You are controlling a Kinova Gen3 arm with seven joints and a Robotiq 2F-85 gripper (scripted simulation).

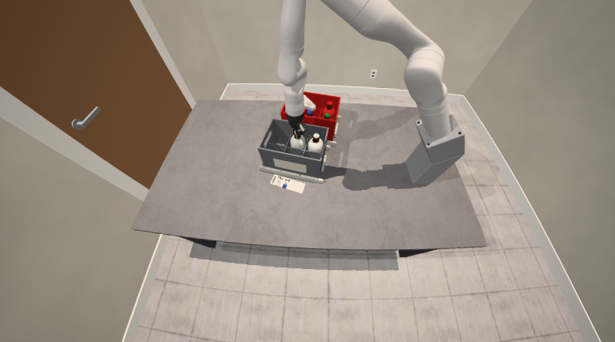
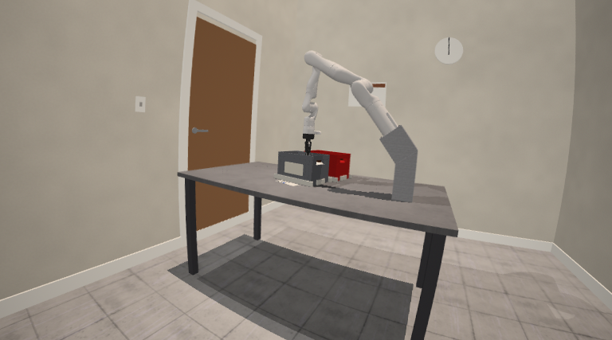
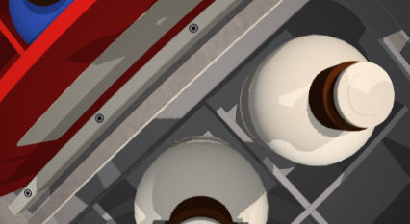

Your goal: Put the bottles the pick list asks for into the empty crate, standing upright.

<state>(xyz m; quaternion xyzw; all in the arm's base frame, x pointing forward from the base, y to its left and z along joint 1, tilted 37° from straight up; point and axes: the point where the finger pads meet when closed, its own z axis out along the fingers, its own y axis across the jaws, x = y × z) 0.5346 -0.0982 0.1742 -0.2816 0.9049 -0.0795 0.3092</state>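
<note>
The blue-label bottle is 5 cm behind my hand, 14 cm to the right of it and 7 cm below it. From my hand the other things lie so: red crate 6 cm behind, 18 cm to the right, 7 cm below; green-label bottle 14 cm behind, 12 cm to the right, 7 cm below; grey crate 4 cm to the left, 7 cm below.
</note>
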